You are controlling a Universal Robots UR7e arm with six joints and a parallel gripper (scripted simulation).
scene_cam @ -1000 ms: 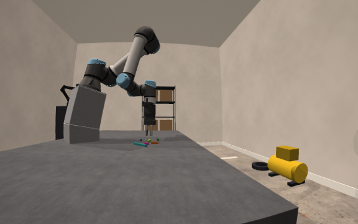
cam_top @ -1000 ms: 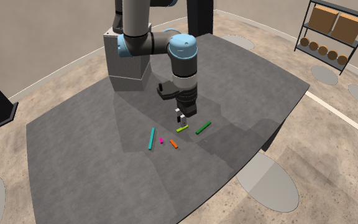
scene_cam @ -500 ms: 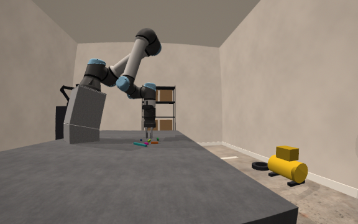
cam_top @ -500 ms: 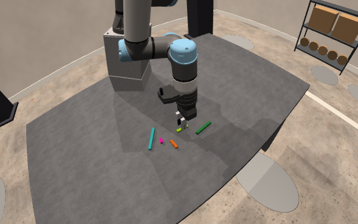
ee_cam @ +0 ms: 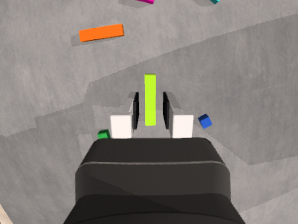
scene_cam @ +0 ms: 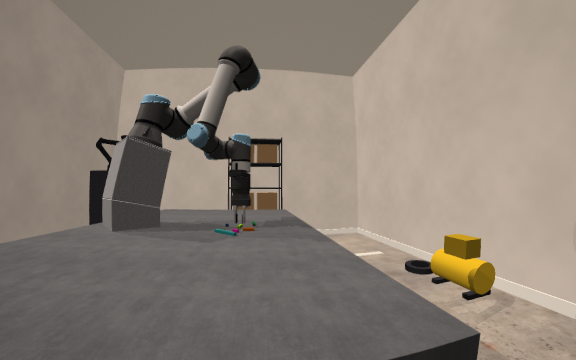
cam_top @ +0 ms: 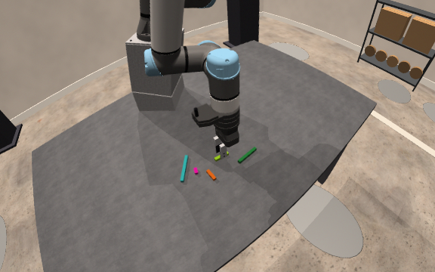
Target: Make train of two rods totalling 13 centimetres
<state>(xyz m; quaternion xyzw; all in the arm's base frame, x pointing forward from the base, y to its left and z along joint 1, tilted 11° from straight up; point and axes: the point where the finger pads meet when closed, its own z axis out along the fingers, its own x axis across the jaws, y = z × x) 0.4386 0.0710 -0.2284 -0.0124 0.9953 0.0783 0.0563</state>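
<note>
Right now my hand is 3 cm above the lime rod. Also, from my hand: green rod 8 cm to the left, 4 cm ahead, 3 cm below; then small blue rod 6 cm behind, 3 cm below, 2 cm to the left; then orange rod 6 cm to the right, 5 cm ahead, 3 cm below.
</note>
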